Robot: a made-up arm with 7 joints.
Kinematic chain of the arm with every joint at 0, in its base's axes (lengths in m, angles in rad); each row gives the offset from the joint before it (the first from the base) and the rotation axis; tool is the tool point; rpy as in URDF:
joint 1: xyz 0 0 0 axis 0.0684 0.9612 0.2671
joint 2: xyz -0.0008 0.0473 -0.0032 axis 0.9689 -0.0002 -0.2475
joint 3: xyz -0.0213 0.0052 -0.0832 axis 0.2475 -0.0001 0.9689
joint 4: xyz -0.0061 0 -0.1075 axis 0.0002 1 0
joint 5: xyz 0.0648 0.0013 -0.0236 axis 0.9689 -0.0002 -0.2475
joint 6: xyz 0.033 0 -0.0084 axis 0.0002 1 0
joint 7: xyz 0.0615 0 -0.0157 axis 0.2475 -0.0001 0.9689
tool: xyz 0 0 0 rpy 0 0.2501 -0.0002
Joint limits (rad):
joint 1: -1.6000..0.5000
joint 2: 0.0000..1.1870
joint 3: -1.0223..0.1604
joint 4: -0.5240..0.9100
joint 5: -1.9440..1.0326
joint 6: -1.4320..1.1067
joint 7: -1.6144..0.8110
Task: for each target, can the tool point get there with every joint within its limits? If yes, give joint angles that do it. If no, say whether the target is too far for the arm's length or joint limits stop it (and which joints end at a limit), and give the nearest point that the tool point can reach.
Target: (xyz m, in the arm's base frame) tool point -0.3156 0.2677 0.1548
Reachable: no: too far | nearest point -0.1677 0.3074 -0.1227 | short by 0.317 m
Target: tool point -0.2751 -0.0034 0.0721
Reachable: no: joint limits stop it (at a limit: joint 1, joint 3, joint 4, joint 5, joint 6) | nearest point -0.1044 0.0266 -0.1248 | short by 0.262 m
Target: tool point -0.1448 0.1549 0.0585
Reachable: no: joint limits stop it (at a limit: joint 1, joint 2, joint 3, joint 4, joint 6) | nearest point -0.0946 0.1022 -0.1049 | short by 0.179 m
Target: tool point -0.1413 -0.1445 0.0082
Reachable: no: joint limits stop it (at a limit: joint 1, joint 2, joint 3, joint 4, joint 5, joint 6) | nearest point -0.0633 -0.0661 -0.0977 | short by 0.153 m
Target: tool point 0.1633 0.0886 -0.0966
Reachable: yes | joints -0.3245 0.5314 -0.1210 -0.2427 -0.1666 -0.9012 -0.5822
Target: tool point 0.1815 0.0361 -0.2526
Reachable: yes | joints -0.4604 0.4810 -0.7489 0.3798 0.7629 -0.1626 -0.4215
